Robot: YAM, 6 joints.
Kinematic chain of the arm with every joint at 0, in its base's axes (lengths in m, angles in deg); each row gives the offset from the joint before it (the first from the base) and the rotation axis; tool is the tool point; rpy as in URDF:
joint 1: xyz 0 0 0.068 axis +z
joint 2: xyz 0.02 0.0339 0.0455 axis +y
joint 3: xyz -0.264 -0.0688 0 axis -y
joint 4: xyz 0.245 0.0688 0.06 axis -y
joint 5: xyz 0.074 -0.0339 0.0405 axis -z
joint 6: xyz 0.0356 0 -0.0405 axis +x
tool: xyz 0 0 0 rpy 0 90 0
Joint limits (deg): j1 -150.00..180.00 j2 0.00..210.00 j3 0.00..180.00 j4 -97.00..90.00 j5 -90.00..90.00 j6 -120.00..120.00
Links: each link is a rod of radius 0.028 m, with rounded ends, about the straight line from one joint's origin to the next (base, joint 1, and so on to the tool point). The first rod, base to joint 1, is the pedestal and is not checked.
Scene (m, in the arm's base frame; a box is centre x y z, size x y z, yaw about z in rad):
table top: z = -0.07
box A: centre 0.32 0.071 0 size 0.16 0.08 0.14 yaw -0.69
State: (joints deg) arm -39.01 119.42 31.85 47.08 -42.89 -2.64
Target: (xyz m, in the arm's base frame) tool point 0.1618 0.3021 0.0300
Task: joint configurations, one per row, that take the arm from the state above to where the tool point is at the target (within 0.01 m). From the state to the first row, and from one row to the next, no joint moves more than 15 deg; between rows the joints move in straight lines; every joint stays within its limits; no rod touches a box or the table.
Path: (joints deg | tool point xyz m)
1: -27.28 113.82 33.34 48.49 -44.03 -2.64 | 0.2876 -0.1205 0.0705
2: -15.54 108.23 34.84 49.91 -45.17 -2.64 | 0.3160 -0.0617 0.1071
3: -3.81 102.63 36.33 51.32 -46.31 -2.64 | 0.3274 0.0040 0.1454
4: 7.92 97.04 37.82 52.74 -47.45 -2.64 | 0.3200 0.0710 0.1847
5: 20.29 104.43 39.03 51.42 -47.57 -2.64 | 0.3074 0.1417 0.1477
6: 32.66 111.82 40.25 50.11 -47.69 -2.64 | 0.2751 0.2076 0.1093
7: 45.03 119.21 41.46 48.80 -47.81 -2.64 | 0.2253 0.2628 0.0698
8: 57.40 126.60 42.67 47.48 -47.92 -2.64 | 0.1618 0.3021 0.0300

